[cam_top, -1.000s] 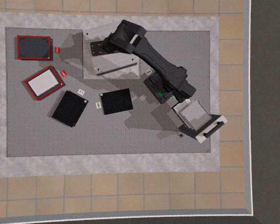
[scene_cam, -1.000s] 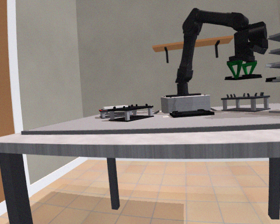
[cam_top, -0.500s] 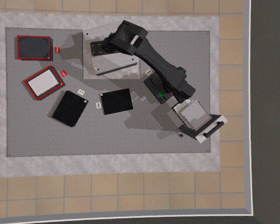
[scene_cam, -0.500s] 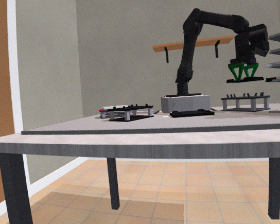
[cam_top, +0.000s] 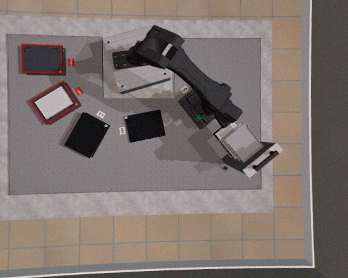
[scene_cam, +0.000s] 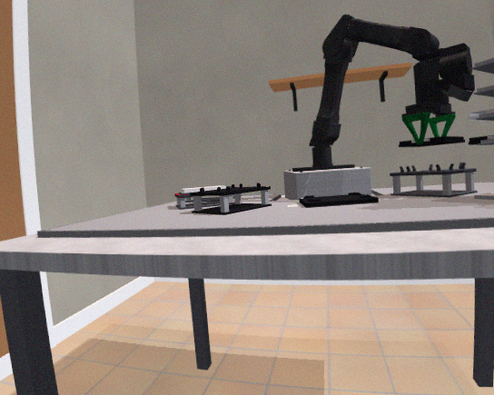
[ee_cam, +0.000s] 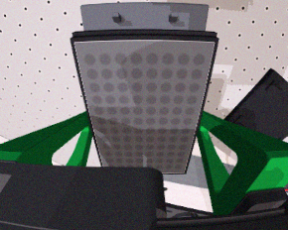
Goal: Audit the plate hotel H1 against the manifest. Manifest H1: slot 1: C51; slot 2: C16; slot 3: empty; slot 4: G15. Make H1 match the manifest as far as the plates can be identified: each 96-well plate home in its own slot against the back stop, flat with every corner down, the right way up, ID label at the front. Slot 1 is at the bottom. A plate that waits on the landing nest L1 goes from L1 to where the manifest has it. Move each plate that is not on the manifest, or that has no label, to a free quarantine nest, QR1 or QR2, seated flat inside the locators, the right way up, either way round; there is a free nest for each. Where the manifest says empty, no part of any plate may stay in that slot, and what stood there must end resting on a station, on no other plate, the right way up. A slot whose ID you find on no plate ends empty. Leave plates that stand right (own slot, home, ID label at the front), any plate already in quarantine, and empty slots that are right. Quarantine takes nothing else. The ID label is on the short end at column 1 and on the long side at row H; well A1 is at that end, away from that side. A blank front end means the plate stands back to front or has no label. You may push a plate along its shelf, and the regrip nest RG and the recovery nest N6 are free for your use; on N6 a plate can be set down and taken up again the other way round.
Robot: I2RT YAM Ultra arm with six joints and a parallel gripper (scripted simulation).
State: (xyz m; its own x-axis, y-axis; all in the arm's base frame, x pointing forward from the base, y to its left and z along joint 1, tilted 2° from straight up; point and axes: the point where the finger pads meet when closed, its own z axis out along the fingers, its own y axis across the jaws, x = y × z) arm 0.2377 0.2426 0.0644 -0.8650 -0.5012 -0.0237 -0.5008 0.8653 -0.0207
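Right now my hand is 80 mm above the regrip nest RG. Also, from my hand: recovery nest N6 (260 mm to the right, 130 mm below, 50 mm ahead); then H1 tag (150 mm to the left, 140 mm below, 60 mm ahead); then landing nest L1 (510 mm to the right, 90 mm below, 50 mm ahead).
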